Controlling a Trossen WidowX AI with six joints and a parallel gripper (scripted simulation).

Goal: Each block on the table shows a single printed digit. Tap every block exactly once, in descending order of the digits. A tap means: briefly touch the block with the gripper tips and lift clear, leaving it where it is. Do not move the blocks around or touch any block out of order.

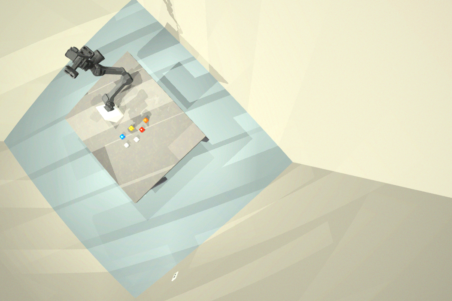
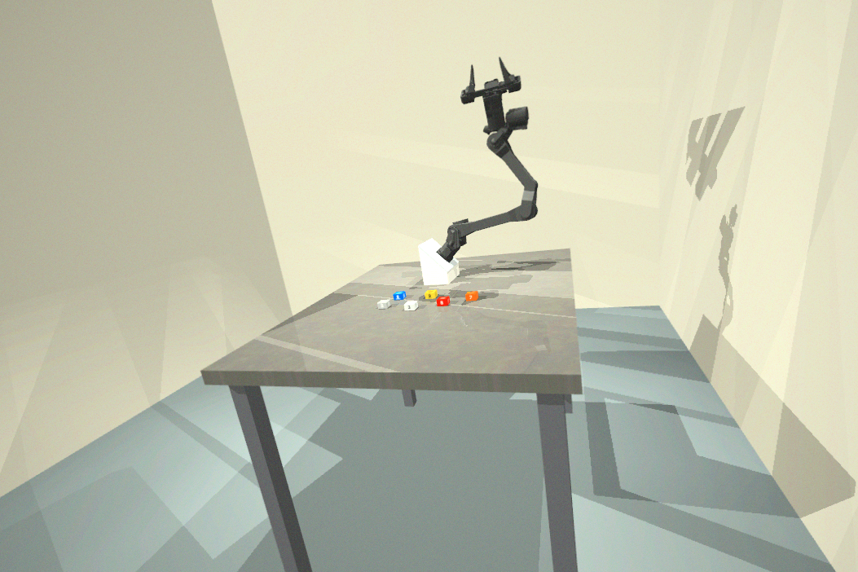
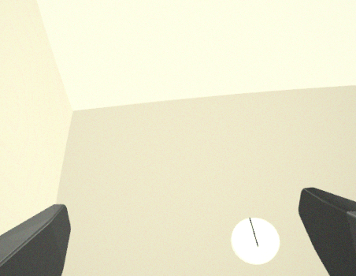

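My gripper tip is now 680 mm above the yellow block, 230 mm to the left of it and 150 mm short of it. From my gripper tip the other things lie so: orange block 680 mm below, 200 mm ahead, 80 mm to the right; white block 680 mm below, 260 mm to the right, 260 mm ahead; red block 680 mm below, 230 mm ahead, 170 mm to the right.
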